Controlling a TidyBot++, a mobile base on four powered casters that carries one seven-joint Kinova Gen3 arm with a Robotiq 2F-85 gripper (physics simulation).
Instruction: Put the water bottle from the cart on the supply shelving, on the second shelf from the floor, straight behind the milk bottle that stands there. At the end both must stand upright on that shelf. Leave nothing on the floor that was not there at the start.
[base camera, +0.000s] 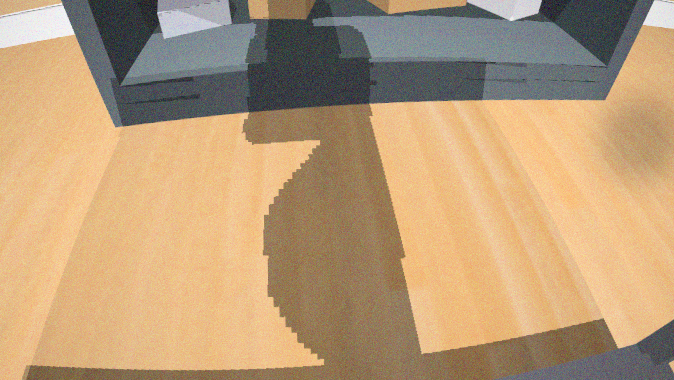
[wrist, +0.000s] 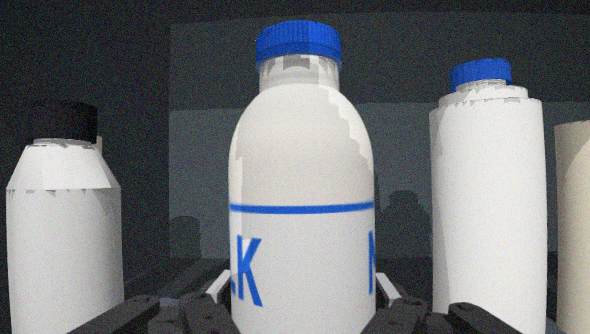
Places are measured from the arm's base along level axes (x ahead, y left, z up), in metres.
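Where they show: gripper, fingertip midpoint: (wrist: 303, 290).
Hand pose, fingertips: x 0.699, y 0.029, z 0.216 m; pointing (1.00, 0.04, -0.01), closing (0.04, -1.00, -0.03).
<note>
After its pixels a point has its place.
The white milk bottle (wrist: 302, 150) @[x 0.654, y 0.026, z 0.284 m] with a blue cap and blue lettering is upright in the middle of the wrist view. My gripper (wrist: 303, 290) @[x 0.699, y 0.029, z 0.217 m] is shut on it, with a fingertip on each side of its body. The bottle's base is out of view, so whether it touches a shelf cannot be told. The supply shelving (base camera: 425, 80) @[x 0.611, y -0.197, z -0.355 m] shows its lower front in the base view, and its dark inside is behind the bottle in the wrist view. I cannot identify the water bottle in either view.
A white bottle with a black cap (wrist: 65, 240) @[x 0.650, y 0.122, z 0.251 m] stands to the left. A white bottle with a blue cap (wrist: 490, 200) @[x 0.743, y -0.090, z 0.257 m] and a cream cylinder (wrist: 575, 225) @[x 0.789, y -0.189, z 0.230 m] stand to the right. Boxes (base camera: 195, 20) @[x 0.781, y 0.189, z -0.299 m] (base camera: 282, 9) @[x 0.803, y 0.028, z -0.301 m] (base camera: 420, 5) @[x 0.836, y -0.247, z -0.310 m] stand on the lowest shelf. The arm's shadow crosses the floor.
</note>
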